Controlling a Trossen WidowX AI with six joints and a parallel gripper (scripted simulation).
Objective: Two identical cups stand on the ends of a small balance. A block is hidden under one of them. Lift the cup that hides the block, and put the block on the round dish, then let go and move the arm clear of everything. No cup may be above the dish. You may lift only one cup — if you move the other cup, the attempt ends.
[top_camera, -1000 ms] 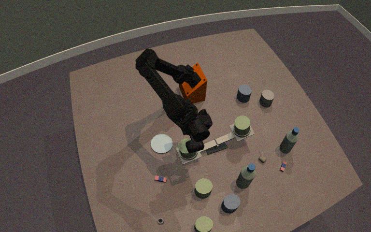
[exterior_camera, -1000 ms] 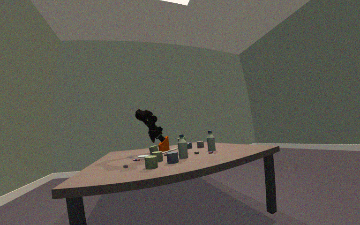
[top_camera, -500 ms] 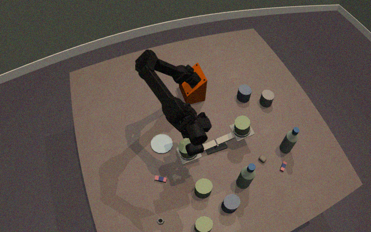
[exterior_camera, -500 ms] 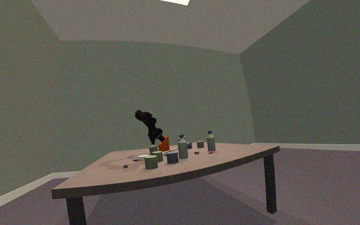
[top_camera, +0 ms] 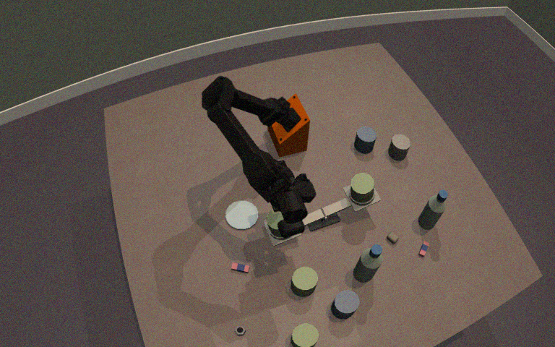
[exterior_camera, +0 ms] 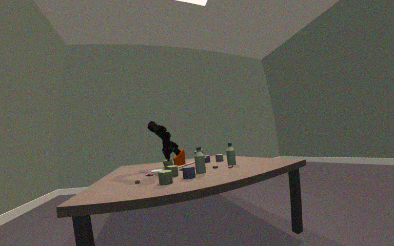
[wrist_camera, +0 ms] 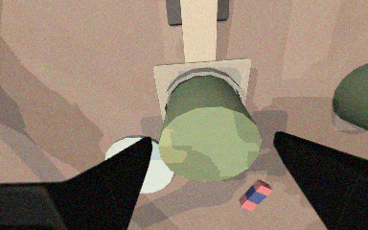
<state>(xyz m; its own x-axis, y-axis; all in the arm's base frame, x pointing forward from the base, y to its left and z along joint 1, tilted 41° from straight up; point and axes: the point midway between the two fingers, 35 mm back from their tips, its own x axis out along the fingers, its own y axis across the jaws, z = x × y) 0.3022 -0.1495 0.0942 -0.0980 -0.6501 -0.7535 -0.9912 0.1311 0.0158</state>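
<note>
My gripper tip is now 40 mm above the green block. From my gripper tip the other things lie so: balance: 140 mm to the left, 60 mm below, 10 mm ahead; then balance beam: 140 mm to the left, 50 mm below, 10 mm ahead; then round dish: 100 mm behind, 80 mm to the right, 80 mm below.
</note>
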